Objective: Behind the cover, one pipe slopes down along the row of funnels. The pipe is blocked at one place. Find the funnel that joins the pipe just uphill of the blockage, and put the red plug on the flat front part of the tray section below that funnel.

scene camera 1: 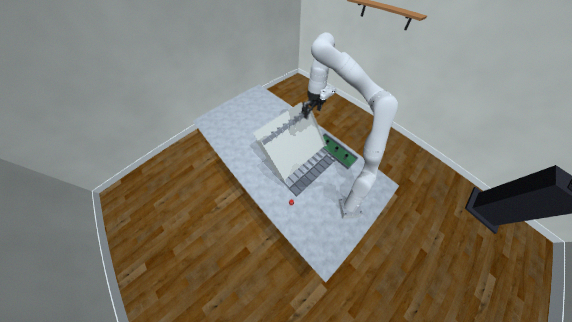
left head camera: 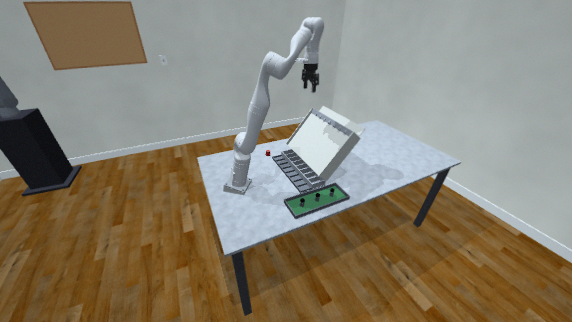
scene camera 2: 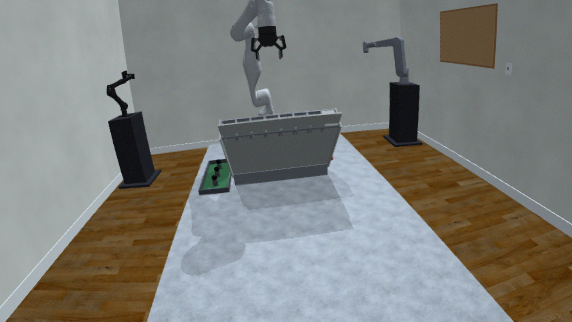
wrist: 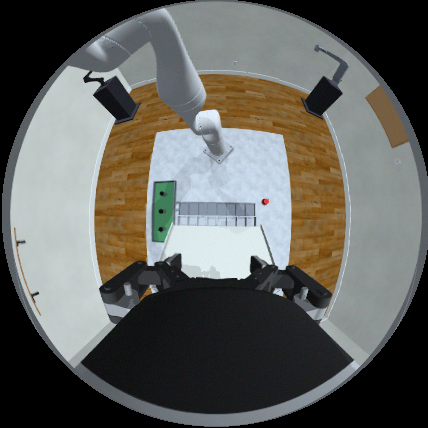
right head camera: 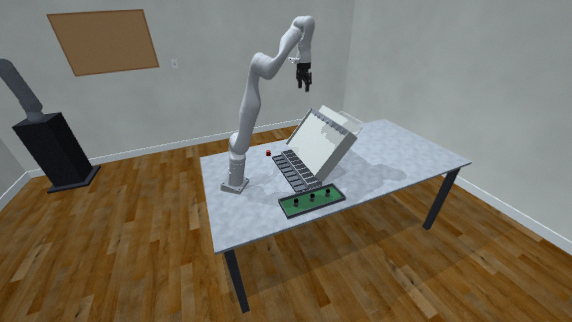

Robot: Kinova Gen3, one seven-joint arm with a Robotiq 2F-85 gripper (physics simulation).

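Pixels of known places: gripper, fingertip midpoint: (scene camera 1: 312,114) (left head camera: 309,90) (scene camera 2: 269,60) (wrist: 215,262) (right head camera: 303,90); arm's base, origin of the base link: (scene camera 1: 350,205) (left head camera: 238,181) (wrist: 217,147) (right head camera: 235,181).
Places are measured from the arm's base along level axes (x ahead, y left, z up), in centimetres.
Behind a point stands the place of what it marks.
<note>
The red plug (left head camera: 268,153) @[x 28.8, y 27.7, z -1.7 cm] (right head camera: 268,153) @[x 28.7, y 27.9, z -1.7 cm] (scene camera 1: 291,202) @[x 28.3, y 29.7, z -0.1 cm] (scene camera 2: 331,158) (wrist: 265,201) @[x 29.4, y 28.7, z 0.0 cm] stands on the table beside the tray's end. The divided grey tray (scene camera 1: 309,181) @[x 32.6, y 8.3, z -3.3 cm] (wrist: 210,209) @[x 35.9, y -1.3, z -3.3 cm] lies in front of the slanted white cover (left head camera: 315,140) @[x 53.9, y 3.9, z 16.3 cm] (right head camera: 315,140) @[x 54.5, y 2.1, z 17.0 cm] (scene camera 1: 295,152) @[x 51.2, y 6.9, z 13.4 cm] (wrist: 215,245) @[x 51.8, y 2.6, z 13.8 cm]. A row of funnels (left head camera: 330,121) @[x 63.1, y 2.9, z 28.9 cm] (scene camera 1: 282,129) @[x 62.9, y 8.7, z 28.9 cm] runs along its top. In scene camera 2 a thin grey line with several small fittings crosses the unit's back (scene camera 2: 280,155) @[x 56.4, y 3.2, z 11.2 cm]; no blockage can be made out. My gripper (left head camera: 309,89) @[x 45.2, y 2.1, z 50.4 cm] (right head camera: 303,89) @[x 45.2, y 2.1, z 50.4 cm] (scene camera 1: 312,111) @[x 45.2, y 2.1, z 50.4 cm] (scene camera 2: 269,57) @[x 45.2, y 2.1, z 50.4 cm] (wrist: 215,262) @[x 45.2, y 2.1, z 50.4 cm] is open and empty, high above the unit, fingers down.
A green tray (left head camera: 310,202) @[x 34.4, y -28.9, z -3.6 cm] (right head camera: 304,201) @[x 34.5, y -27.8, z -3.6 cm] (scene camera 2: 225,172) @[x 34.6, y -25.4, z -3.6 cm] (wrist: 168,220) @[x 43.9, y -25.1, z -3.6 cm] with three black-topped pegs lies beside the unit, at the end away from the plug. My arm's base (left head camera: 237,186) @[x -1.6, y -4.5, z 0.2 cm] (wrist: 218,154) @[x 5.0, y 0.9, z 1.2 cm] stands on the table. Two dark pedestals (scene camera 2: 131,152) (scene camera 2: 404,112) with other arms stand off the table.
</note>
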